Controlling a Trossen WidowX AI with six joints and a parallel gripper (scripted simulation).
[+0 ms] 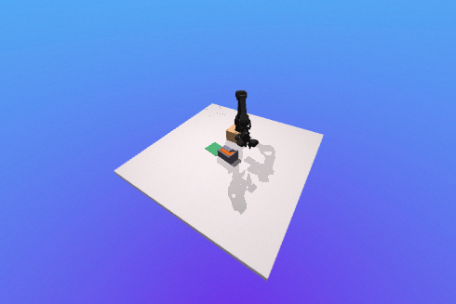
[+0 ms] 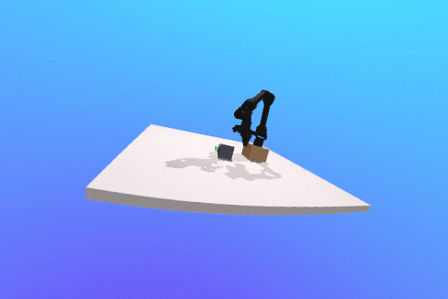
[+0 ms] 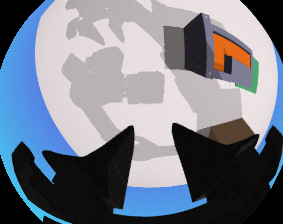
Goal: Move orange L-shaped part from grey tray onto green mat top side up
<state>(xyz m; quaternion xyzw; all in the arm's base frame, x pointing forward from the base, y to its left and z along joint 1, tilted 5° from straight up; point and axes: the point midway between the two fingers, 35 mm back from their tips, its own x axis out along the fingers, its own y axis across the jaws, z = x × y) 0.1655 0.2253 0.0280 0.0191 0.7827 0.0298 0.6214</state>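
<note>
My gripper tip is now 90 mm short of the orange L-shaped part, 130 mm to the left of it and 70 mm above it. From my gripper tip the other things lie so: green mat: 90 mm ahead, 290 mm to the right, 130 mm below.
</note>
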